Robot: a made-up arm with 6 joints.
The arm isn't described. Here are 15 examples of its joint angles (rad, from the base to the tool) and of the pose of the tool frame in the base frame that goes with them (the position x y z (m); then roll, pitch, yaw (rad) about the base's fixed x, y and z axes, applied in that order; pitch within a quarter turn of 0, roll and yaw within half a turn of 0).
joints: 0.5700 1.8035 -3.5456 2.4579 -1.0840 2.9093
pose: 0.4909 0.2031 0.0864 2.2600 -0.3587 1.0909
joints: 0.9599 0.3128 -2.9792 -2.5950 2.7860 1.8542
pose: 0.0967 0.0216 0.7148 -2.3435 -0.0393 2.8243
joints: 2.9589 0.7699 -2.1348 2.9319 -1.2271 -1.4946
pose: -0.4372 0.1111 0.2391 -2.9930 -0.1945 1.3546
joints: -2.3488 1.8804 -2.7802 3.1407 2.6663 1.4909
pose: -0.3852 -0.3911 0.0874 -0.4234 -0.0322 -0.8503
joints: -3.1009 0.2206 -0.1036 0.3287 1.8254 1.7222
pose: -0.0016 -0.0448 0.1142 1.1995 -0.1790 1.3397
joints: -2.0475 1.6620 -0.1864 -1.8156 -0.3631 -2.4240
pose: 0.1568 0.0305 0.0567 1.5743 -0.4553 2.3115
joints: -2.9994 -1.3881 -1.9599 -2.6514 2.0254 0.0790
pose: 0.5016 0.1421 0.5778 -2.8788 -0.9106 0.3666
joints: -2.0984 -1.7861 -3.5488 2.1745 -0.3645 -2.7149
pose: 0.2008 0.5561 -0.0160 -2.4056 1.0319 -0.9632
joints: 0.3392 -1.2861 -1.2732 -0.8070 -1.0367 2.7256
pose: -0.2609 0.0226 0.6482 -0.1981 -0.6957 -0.5919
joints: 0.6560 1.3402 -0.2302 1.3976 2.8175 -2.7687
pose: 0.0107 0.1649 0.0820 -1.0497 0.3319 -0.3664
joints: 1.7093 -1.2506 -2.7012 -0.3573 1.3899 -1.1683
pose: 0.1060 -0.5064 0.6354 0.4802 -0.4678 -2.8876
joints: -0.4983 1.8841 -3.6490 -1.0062 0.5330 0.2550
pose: 0.5892 -0.3017 0.2299 1.7214 -0.8353 0.5144
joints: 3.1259 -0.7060 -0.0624 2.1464 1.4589 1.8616
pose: -0.2298 -0.0869 0.2428 1.2508 0.3486 -0.6386
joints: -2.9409 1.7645 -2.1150 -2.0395 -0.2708 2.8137
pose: -0.3691 -0.1856 -0.2552 -2.8129 -0.0023 2.6103
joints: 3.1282 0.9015 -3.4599 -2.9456 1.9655 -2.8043
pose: -0.2531 0.0317 0.7230 0.8971 1.2821 1.0879
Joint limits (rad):
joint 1: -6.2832..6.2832
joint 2: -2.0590..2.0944
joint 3: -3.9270..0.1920
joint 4: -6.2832..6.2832
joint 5: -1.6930..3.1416
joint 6: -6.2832..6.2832
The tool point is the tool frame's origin. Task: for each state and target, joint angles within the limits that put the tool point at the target. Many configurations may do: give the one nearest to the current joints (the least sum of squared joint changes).
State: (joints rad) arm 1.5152 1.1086 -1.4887 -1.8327 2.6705 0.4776
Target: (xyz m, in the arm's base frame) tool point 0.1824 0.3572 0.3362
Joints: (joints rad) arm 1.3784 0.5732 -1.4182 -1.6932 2.9737 0.4776
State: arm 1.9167 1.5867 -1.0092 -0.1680 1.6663 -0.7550
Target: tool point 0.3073 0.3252 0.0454
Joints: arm 0.9633 0.8224 -1.5526 -0.5305 1.7242 -0.7550
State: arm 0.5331 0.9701 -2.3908 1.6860 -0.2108 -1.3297
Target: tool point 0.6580 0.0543 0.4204
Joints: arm 0.2212 0.9227 -2.5686 1.5919 0.0133 -1.3297
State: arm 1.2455 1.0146 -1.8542 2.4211 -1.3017 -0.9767
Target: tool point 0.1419 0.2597 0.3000
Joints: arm 1.2626 0.3881 -1.3595 2.6183 -1.6333 -0.9767
